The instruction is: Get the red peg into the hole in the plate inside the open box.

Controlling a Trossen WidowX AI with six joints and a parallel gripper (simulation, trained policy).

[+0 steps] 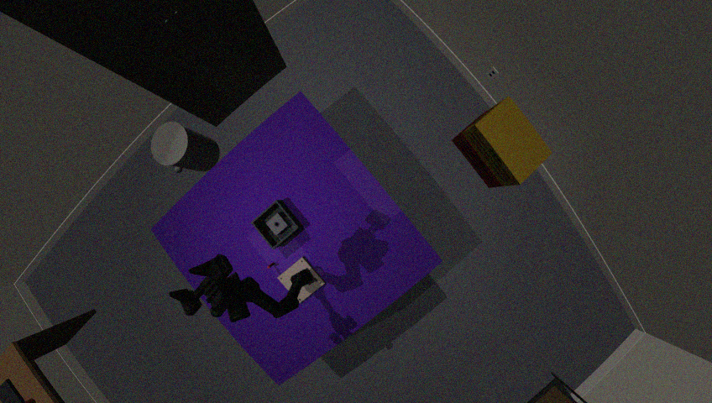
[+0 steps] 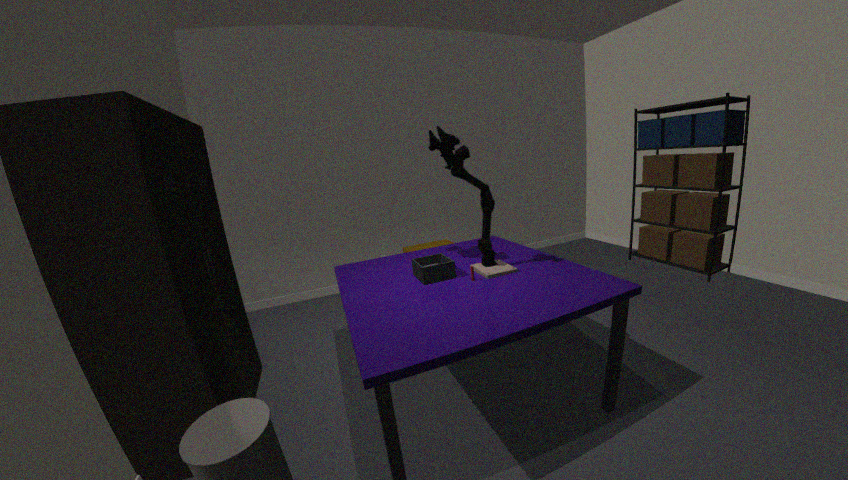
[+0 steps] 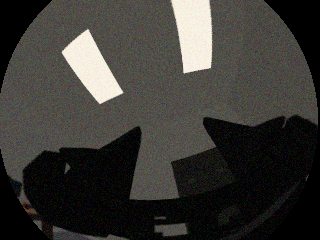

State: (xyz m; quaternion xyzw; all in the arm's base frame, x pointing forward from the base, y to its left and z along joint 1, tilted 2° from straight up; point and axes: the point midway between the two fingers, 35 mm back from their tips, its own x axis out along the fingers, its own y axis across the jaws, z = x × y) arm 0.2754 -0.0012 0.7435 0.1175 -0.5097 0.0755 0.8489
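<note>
My gripper tip is now 77 cm above the red peg, 12 cm to the right of it and 11 cm past it. Also, from my gripper tip: dark box 78 cm below, 6 cm ahead, 4 cm to the right; then light grey plate 76 cm below, 6 cm ahead, 4 cm to the right.
</note>
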